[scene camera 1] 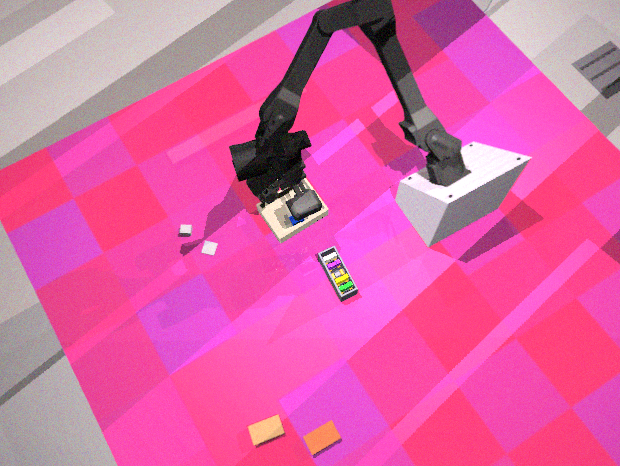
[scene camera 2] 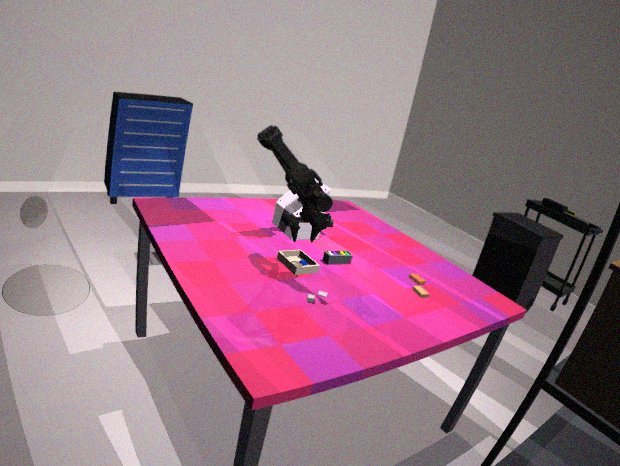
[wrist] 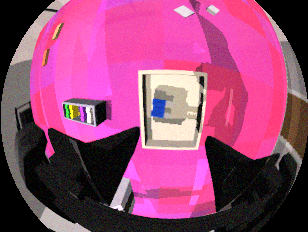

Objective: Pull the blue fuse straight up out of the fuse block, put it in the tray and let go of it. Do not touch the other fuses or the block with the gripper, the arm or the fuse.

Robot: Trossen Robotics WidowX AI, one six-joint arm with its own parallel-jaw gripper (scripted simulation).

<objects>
My gripper shows in scene camera 1 (291, 194), in scene camera 2 and in the wrist view. The same spot on my gripper: (scene camera 2: 294, 229) is (wrist: 254, 159).
</objects>
